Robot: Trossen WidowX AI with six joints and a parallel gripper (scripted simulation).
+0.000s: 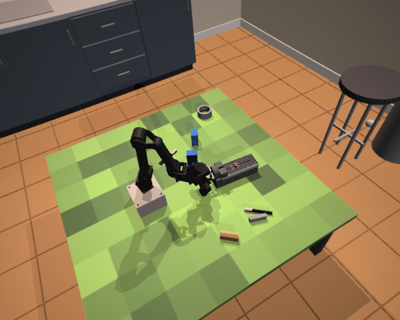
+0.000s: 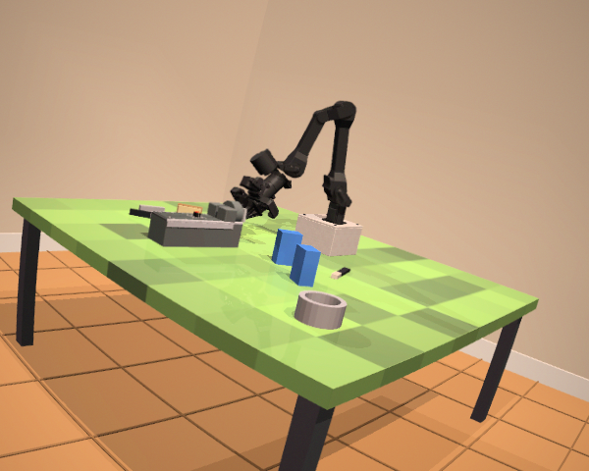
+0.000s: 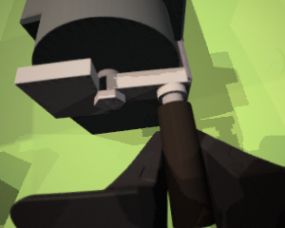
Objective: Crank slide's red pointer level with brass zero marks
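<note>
Now: the red pointer 17 cm ahead of my gripper tip, 2 cm to the right of it and 2 cm above it. Round my gripper tip: crank handle (2 cm behind, 2 cm above); grey bar (5 cm ahead, 30 cm to the right, 5 cm below); wooden block (12 cm behind, 28 cm to the right, 5 cm below).
</note>
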